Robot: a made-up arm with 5 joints.
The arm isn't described. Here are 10 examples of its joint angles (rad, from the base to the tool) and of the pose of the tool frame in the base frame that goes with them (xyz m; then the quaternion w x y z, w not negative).
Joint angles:
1: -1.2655 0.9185 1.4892 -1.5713 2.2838
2: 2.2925 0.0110 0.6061 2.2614 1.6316
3: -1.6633 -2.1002 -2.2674 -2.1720 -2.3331
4: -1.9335 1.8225 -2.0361 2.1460 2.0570
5: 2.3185 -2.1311 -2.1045 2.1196 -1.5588
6: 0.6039 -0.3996 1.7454 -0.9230 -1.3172
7: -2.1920 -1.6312 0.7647 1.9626 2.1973
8: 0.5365 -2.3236 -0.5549 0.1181 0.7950
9: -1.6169 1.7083 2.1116 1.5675 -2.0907
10: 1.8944 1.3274 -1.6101 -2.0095 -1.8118
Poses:
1: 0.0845 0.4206 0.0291 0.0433 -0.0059 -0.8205 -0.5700
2: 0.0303 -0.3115 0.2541 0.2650 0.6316 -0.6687 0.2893
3: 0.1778 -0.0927 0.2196 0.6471 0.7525 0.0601 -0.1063
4: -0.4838 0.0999 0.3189 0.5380 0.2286 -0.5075 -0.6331
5: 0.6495 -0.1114 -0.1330 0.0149 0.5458 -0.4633 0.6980
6: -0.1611 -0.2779 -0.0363 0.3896 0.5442 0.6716 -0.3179
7: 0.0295 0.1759 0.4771 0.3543 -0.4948 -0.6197 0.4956
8: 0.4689 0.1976 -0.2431 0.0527 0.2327 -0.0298 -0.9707
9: 0.1734 -0.0785 0.3184 0.4055 0.0427 -0.6946 0.5927
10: -0.3484 -0.0246 -0.1137 0.1570 0.1115 -0.7679 -0.6110
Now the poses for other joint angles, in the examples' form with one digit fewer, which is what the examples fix.
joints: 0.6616 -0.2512 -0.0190 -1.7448 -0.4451
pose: -0.185 -0.593 -0.059 0.844 0.465 0.225 -0.144
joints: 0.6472 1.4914 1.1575 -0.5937 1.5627
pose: -0.111 -0.249 -0.392 0.618 -0.172 -0.720 0.266
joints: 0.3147 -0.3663 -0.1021 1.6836 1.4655
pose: 0.068 -0.158 -0.196 0.273 -0.716 0.480 0.428
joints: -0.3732 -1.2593 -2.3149 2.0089 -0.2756
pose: 0.364 -0.262 -0.093 0.372 0.678 0.518 0.366
